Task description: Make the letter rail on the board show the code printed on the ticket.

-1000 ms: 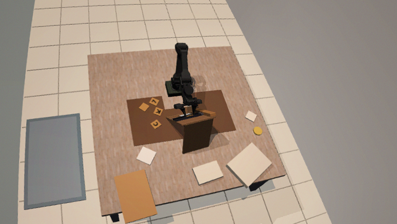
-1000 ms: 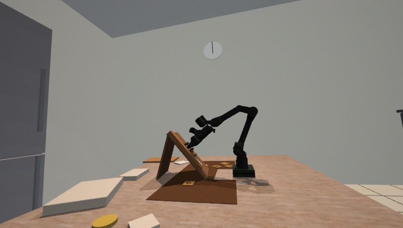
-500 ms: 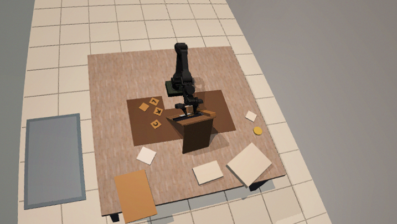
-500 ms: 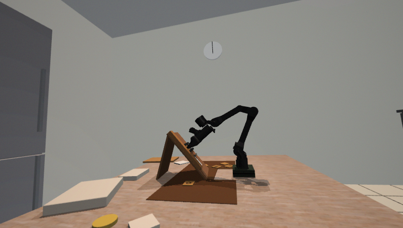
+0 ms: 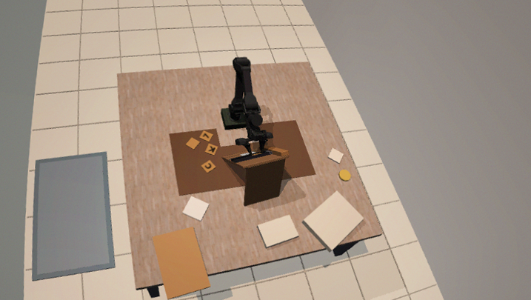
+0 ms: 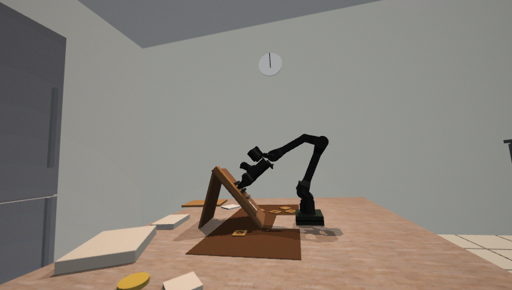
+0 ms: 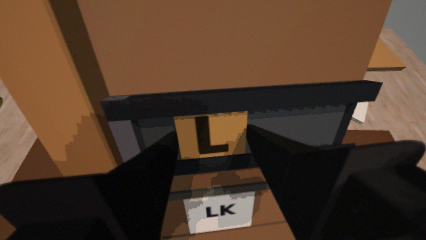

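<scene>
The white ticket is 6 cm behind my gripper tip and 9 cm below it. From my gripper tip the other things lie so: c tile (9 cm behind, 22 cm to the right, 17 cm below); then cream slab (37 cm ahead, 1 cm to the right, 16 cm below); then small white card (6 cm ahead, 53 cm to the left, 17 cm below).
</scene>
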